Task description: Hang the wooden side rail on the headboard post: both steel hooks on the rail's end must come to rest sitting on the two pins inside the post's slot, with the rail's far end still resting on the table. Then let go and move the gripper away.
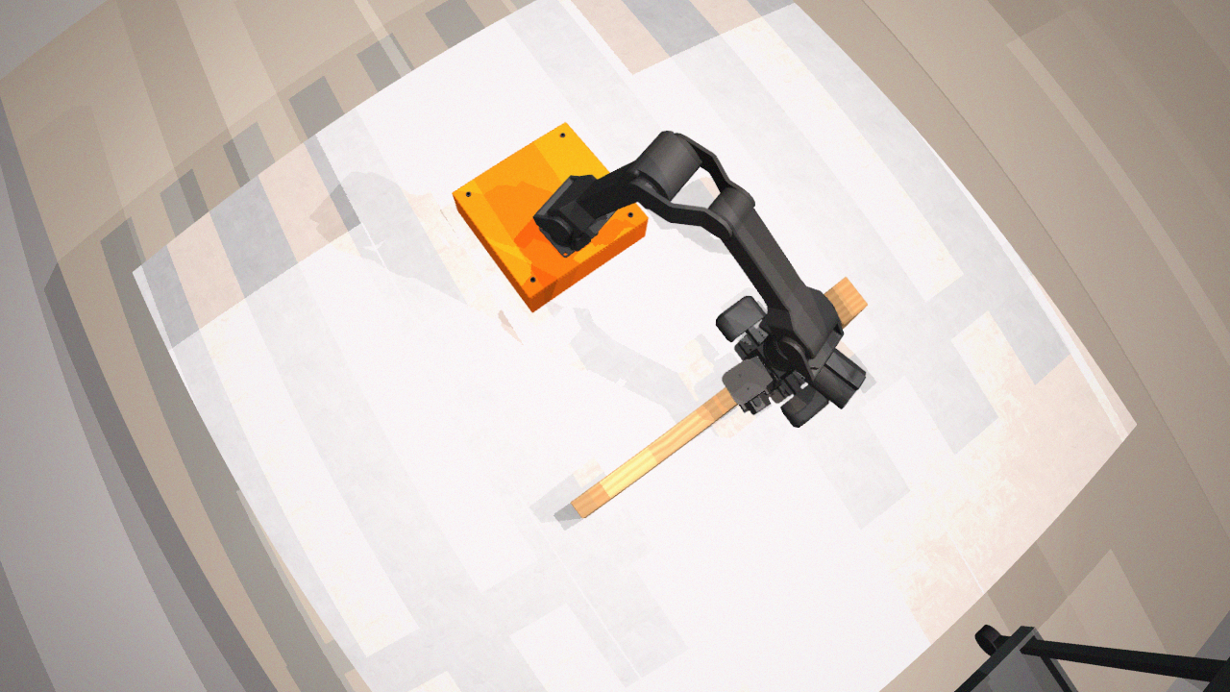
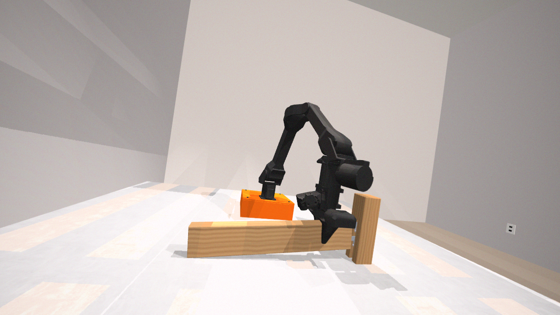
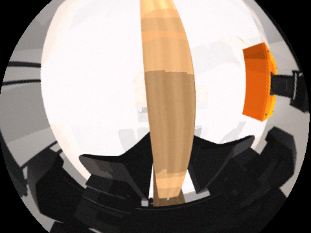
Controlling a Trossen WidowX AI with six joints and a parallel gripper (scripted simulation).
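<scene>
Now: gripper tip 10 mm short of the headboard post, 120 mm to the right of it and 40 mm below it.
</scene>
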